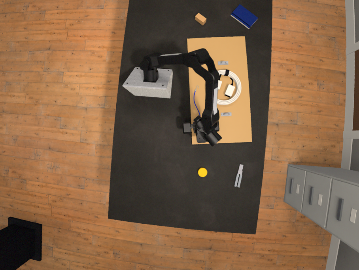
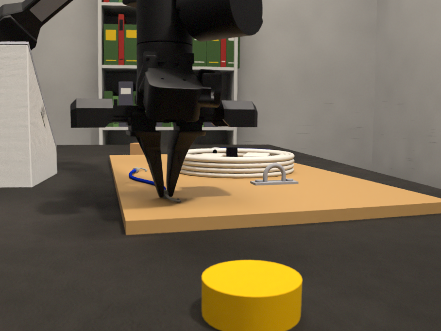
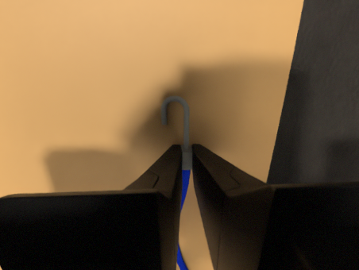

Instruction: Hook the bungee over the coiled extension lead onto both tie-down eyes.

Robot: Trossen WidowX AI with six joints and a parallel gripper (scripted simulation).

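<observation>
The tan board is 9 cm ahead of my hand, 23 cm to the left of it and 4 cm below it. The rest, counted from my hand: block 6 cm behind, 65 cm to the left, 3 cm below; yellow puck 4 cm ahead, 25 cm to the right, 4 cm below; grey clip 26 cm ahead, 24 cm to the right, 4 cm below.
</observation>
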